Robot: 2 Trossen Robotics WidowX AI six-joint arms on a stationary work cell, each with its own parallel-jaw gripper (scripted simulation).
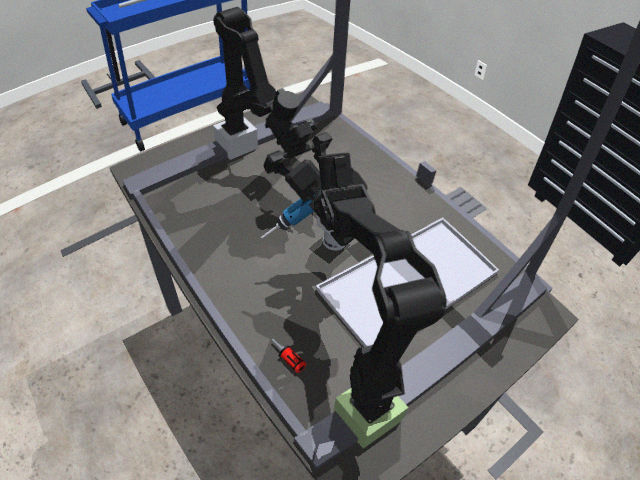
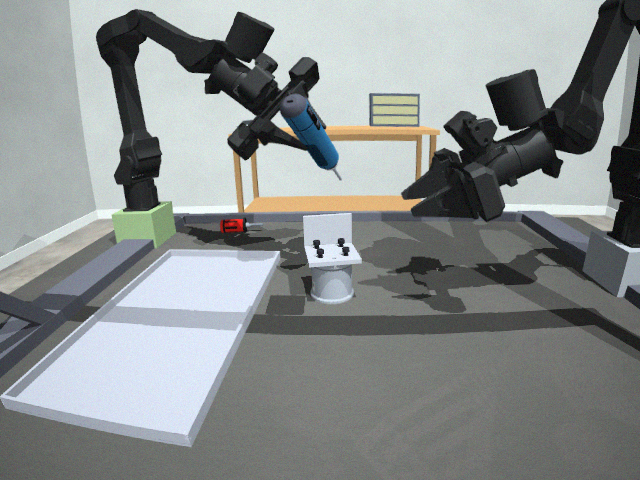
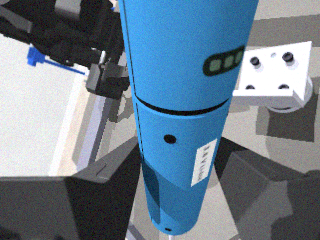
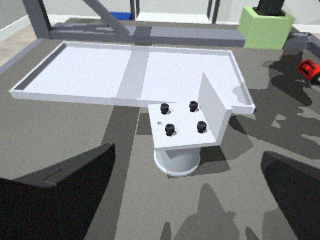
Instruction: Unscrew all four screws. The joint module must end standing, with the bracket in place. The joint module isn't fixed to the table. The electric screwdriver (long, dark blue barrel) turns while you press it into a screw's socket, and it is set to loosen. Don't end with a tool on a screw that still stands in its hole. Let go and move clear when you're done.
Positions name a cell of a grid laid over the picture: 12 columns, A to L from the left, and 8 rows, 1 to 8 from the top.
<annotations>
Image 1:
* left gripper: F4
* right gripper: F3
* white tray: I5
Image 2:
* left gripper: F3
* right gripper: H4
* white tray: C6
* white bracket: G4
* joint module: G5
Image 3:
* left gripper: G5
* blue electric screwdriver: G3
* white bracket: K3
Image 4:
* right gripper: H6
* white tray: E3
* white bracket: I4
</annotations>
